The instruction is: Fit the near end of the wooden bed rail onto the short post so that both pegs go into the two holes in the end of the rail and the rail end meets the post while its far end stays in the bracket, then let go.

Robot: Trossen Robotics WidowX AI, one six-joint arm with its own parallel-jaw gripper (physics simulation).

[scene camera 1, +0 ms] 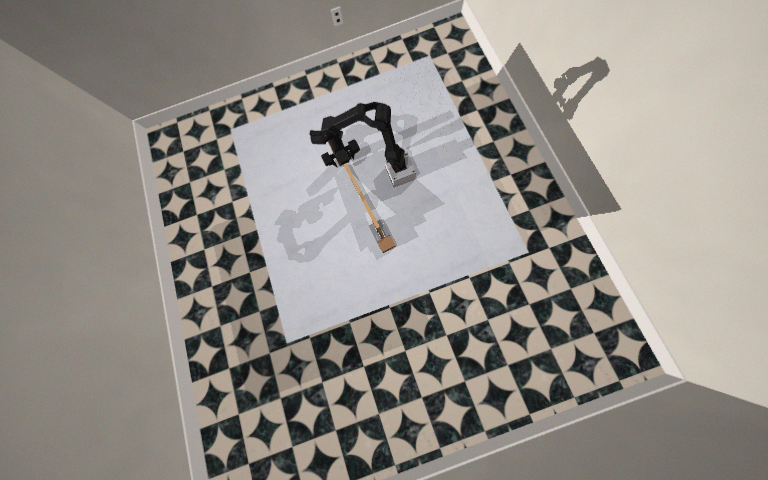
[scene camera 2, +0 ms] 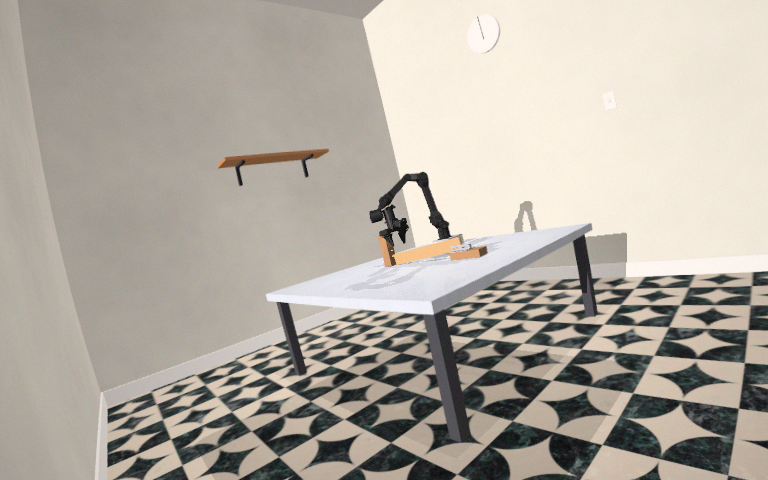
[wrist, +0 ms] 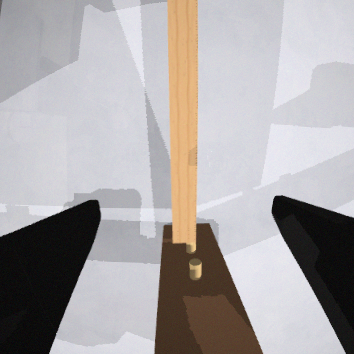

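Pixels of known places: gripper, fingertip midpoint: (scene camera 1: pixel 345 163) (scene camera 2: pixel 399 245) (wrist: pixel 187 206); arm's base, link origin: (scene camera 1: pixel 398 165) (scene camera 2: pixel 445 238).
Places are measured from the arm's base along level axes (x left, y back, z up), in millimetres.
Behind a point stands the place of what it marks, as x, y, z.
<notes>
The wooden bed rail (scene camera 1: pixel 362 196) {95, -234, 4} (scene camera 2: pixel 428 250) {94, -246, -23} (wrist: pixel 183 125) {-63, -257, -12} runs from the short post (scene camera 2: pixel 386 252) {-174, -302, 0} (wrist: pixel 220 320) {-162, -285, 42} to the metal bracket (scene camera 1: pixel 378 229) (scene camera 2: pixel 461 247), where its far end sits; exact seating there is too small to tell. The near end is low beside the post's foot. In the wrist view the upper peg (wrist: pixel 195 269) {-155, -274, 8} stands fully bare, and the lower peg (wrist: pixel 191 248) {-159, -275, -24} shows partly beside the rail end. The pegs are outside the holes. My gripper (scene camera 1: pixel 342 156) {-104, -261, 26} (scene camera 2: pixel 396 240) {-104, -261, 26} (wrist: pixel 187 206) {-104, -261, 26} is open and empty above the rail's near end, fingers on either side.
The bracket is on a brown wooden block (scene camera 1: pixel 386 243) {360, -199, -45} (scene camera 2: pixel 468 253) {341, -242, -57}. The arm's base (scene camera 1: pixel 401 173) {46, -3, 1} stands to the right of the rail in scene camera 1. All stand on the pale table (scene camera 1: pixel 317 300) {513, -632, -79} (scene camera 2: pixel 362 294) {254, -797, -80}. Broad shadows cross the tabletop.
</notes>
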